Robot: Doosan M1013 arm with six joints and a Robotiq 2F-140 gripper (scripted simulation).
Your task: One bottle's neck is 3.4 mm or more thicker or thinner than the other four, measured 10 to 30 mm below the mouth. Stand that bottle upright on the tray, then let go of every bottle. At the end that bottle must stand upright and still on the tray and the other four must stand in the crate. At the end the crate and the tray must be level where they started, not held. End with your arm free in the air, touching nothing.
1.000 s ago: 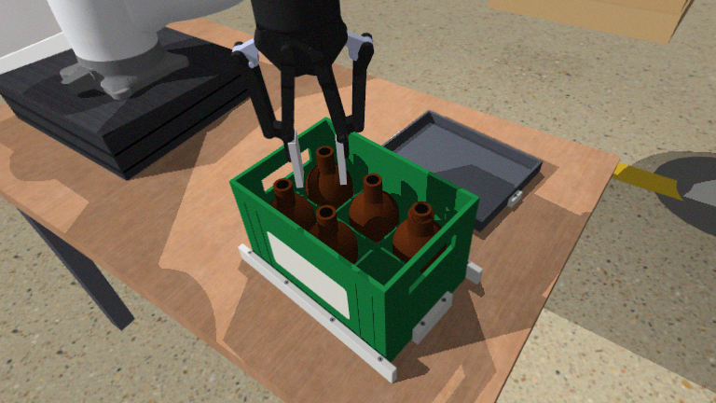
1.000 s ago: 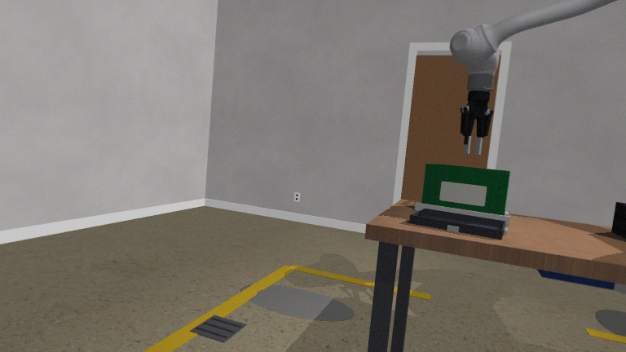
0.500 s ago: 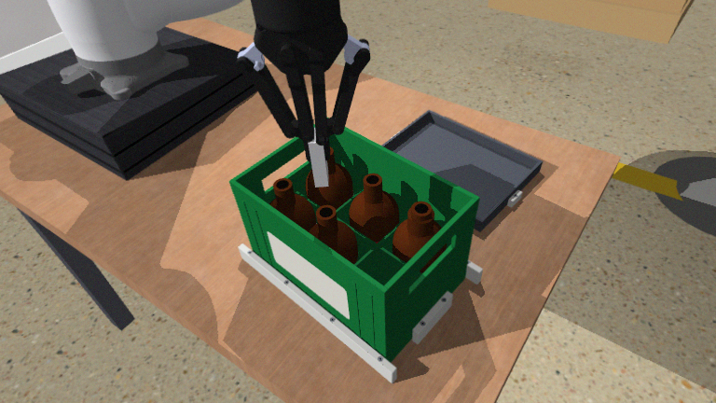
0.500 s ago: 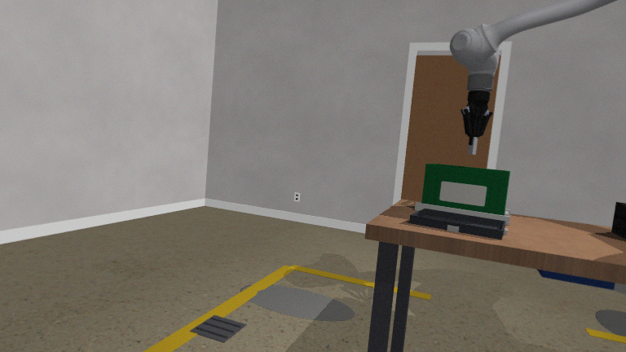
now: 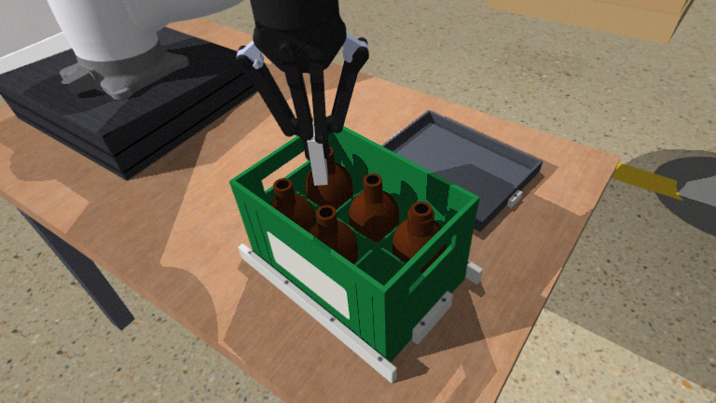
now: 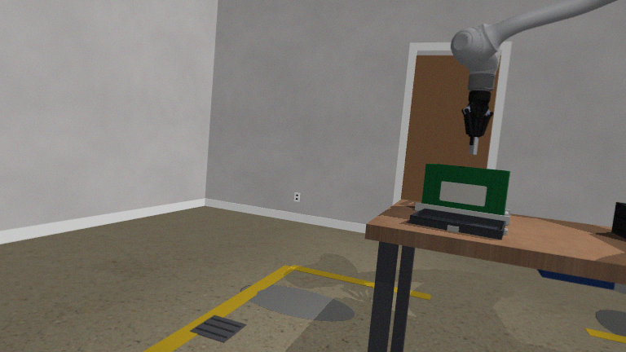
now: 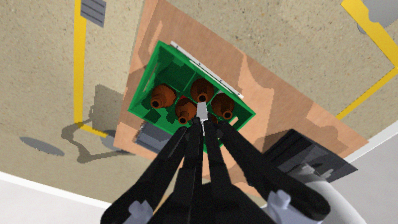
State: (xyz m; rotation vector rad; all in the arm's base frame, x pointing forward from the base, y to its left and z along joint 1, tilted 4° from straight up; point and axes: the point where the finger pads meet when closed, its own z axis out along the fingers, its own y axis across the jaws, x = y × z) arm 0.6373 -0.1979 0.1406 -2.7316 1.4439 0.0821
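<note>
Right now the crate is 10 mm ahead of my hand, 40 mm to the left of it and 170 mm below it. Also, from my hand: grey tray 40 mm ahead, 320 mm to the left, 250 mm below.
</note>
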